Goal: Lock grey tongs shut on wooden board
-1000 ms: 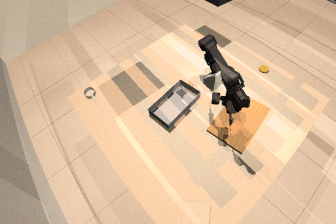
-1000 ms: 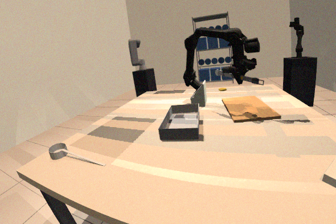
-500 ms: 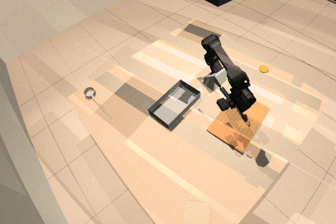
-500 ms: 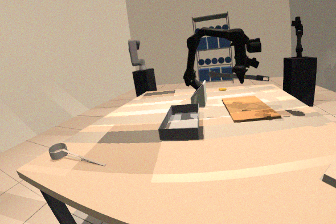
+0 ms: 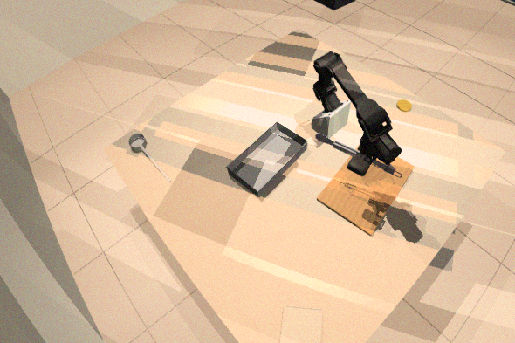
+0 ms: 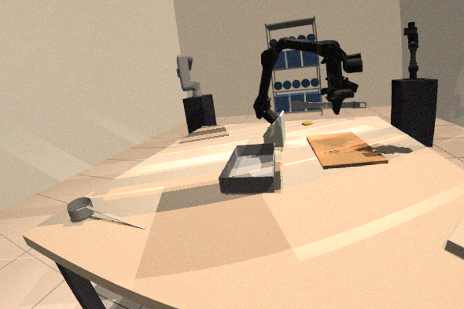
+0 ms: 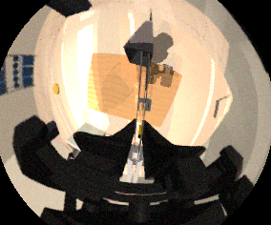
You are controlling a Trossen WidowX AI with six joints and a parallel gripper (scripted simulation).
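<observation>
Right now my gripper tip is 16 cm above the wooden board, 5 cm past it and 2 cm to the right of it. Round my gripper tip: roasting tin: 31 cm to the right, 18 cm ahead, 14 cm below.
</observation>
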